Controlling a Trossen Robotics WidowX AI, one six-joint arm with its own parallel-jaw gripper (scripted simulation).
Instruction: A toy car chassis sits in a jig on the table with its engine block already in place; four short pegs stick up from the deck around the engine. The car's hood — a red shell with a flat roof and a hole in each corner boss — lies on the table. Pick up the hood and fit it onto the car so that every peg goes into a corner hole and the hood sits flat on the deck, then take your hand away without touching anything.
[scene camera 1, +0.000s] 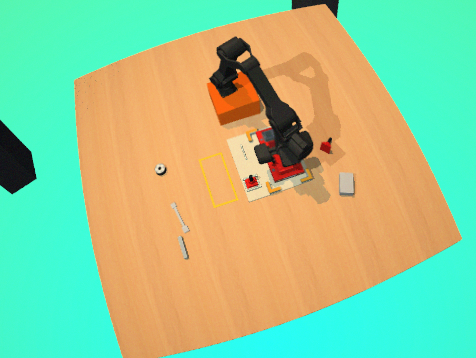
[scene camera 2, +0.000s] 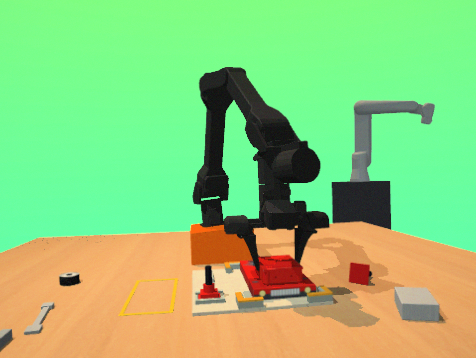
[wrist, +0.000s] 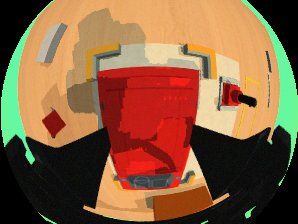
Scene:
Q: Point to my gripper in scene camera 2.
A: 277, 268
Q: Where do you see a red hood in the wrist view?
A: At 149, 119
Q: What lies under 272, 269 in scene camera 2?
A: A red hood.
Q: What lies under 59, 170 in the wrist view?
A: My gripper.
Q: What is my gripper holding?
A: A red hood.

